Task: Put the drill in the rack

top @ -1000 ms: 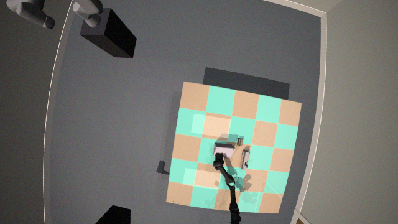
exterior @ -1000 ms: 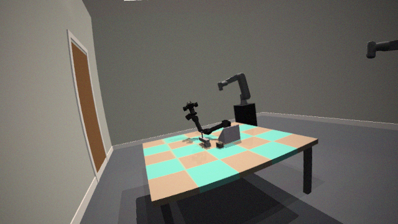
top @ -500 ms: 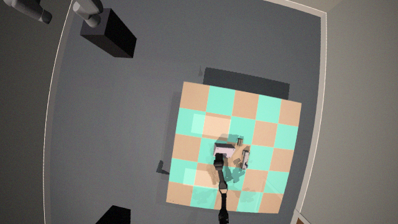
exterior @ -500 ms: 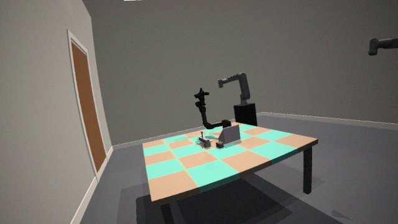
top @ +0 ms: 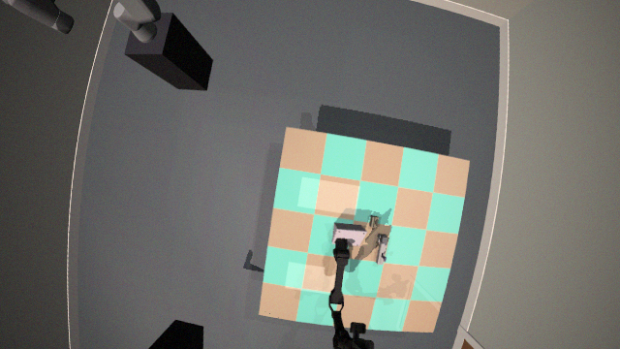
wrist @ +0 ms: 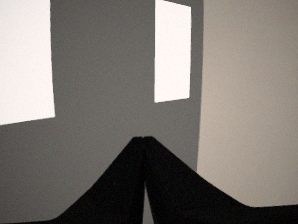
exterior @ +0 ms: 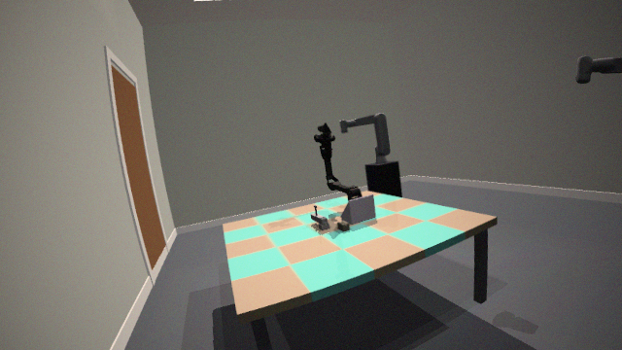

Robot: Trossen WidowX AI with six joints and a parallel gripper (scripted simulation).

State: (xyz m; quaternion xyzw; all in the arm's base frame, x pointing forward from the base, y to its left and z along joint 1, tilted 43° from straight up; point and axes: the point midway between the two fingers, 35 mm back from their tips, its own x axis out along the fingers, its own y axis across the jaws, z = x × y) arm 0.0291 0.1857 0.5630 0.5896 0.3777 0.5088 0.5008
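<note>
My gripper tip is now 230 mm short of the dark key piece, 160 mm to the right of it and 540 mm above it. The rest, counted from my gripper tip: light grey fixture (230 mm ahead, 200 mm to the left, 590 mm below); dark rack (160 mm ahead, 360 mm to the left, 610 mm below); drill (230 mm ahead, 220 mm to the left, 580 mm below).
</note>
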